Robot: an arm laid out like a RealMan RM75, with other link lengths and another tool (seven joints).
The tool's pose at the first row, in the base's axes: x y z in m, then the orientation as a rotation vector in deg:
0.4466 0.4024 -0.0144 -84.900 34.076 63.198
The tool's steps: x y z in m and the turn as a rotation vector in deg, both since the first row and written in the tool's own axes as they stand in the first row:
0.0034 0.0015 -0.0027 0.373 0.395 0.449
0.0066 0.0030 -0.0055 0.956 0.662 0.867
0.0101 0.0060 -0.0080 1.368 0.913 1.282
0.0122 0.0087 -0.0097 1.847 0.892 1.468
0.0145 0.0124 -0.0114 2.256 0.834 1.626
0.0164 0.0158 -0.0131 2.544 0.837 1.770
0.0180 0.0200 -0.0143 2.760 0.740 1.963
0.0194 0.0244 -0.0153 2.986 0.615 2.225
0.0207 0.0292 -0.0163 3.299 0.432 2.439
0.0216 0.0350 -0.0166 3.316 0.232 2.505
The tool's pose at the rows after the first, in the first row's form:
0.4476 0.4002 -0.0183 -84.759 34.886 63.109
0.4486 0.3979 -0.0220 -84.358 35.680 62.989
0.4483 0.3955 -0.0267 -84.093 36.379 62.952
0.4475 0.3937 -0.0300 -83.636 36.735 62.894
0.4458 0.3917 -0.0339 -83.220 37.010 62.871
0.4443 0.3897 -0.0373 -82.949 37.260 62.850
0.4418 0.3880 -0.0408 -82.670 37.446 62.966
0.4390 0.3863 -0.0442 -82.353 37.672 63.149
0.4357 0.3845 -0.0477 -81.932 37.858 63.295
0.4313 0.3830 -0.0513 -81.781 37.779 63.474

